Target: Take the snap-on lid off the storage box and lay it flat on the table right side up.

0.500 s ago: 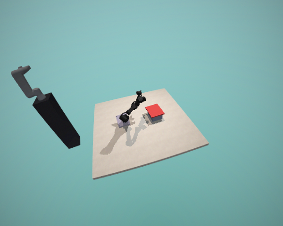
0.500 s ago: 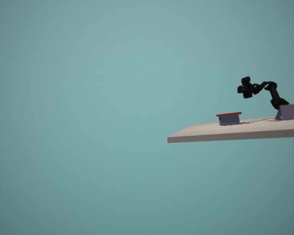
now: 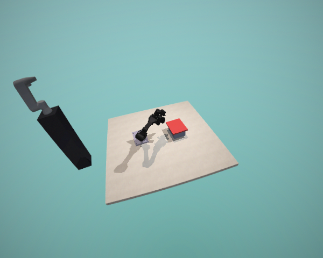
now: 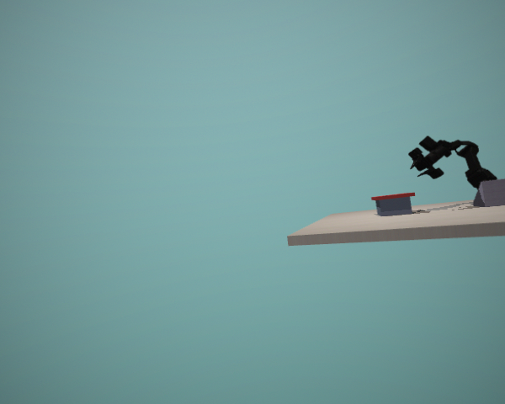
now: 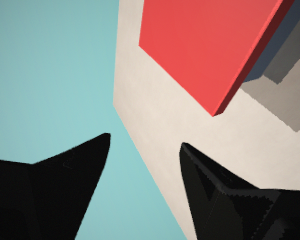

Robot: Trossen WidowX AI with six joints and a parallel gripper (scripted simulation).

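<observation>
The red lid is 110 mm below my gripper tip, 100 mm ahead of it and 90 mm to the right of it. Round my gripper tip: storage box 160 mm below, 100 mm ahead, 90 mm to the right.
</observation>
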